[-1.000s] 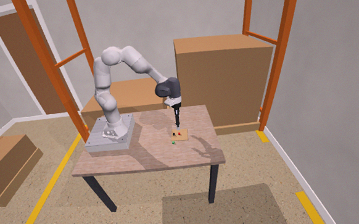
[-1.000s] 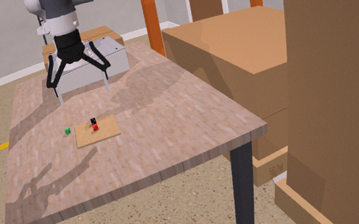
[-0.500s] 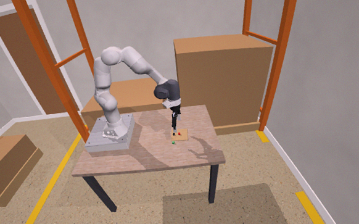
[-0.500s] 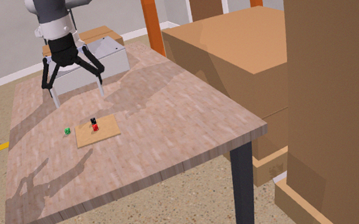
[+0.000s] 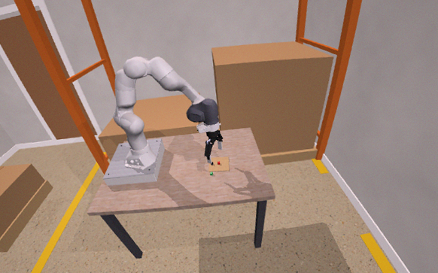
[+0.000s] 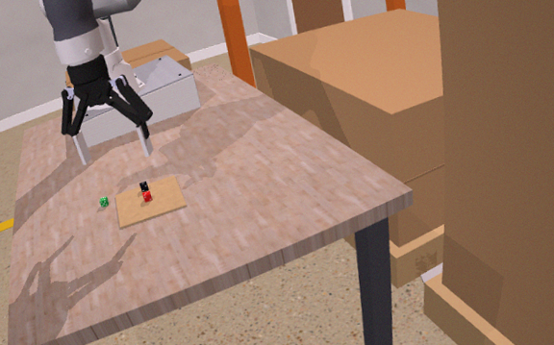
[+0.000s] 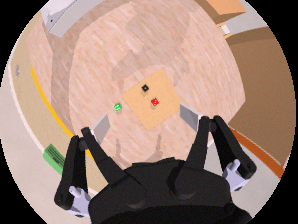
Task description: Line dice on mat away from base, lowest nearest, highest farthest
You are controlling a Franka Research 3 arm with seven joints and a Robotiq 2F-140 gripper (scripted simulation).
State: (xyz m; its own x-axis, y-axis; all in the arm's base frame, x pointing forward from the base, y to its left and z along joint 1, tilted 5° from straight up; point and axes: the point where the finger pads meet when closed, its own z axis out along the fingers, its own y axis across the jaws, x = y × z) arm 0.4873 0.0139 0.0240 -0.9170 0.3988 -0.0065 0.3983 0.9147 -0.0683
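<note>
The green die is 11 cm below my hand, 6 cm to the right of it and 3 cm behind it. The rest, counted from my hand: tan mat (12 cm below, 3 cm to the left, 1 cm ahead); red die (11 cm below, 3 cm to the left, 1 cm ahead); black die (11 cm below, 3 cm to the left, 3 cm behind).
</note>
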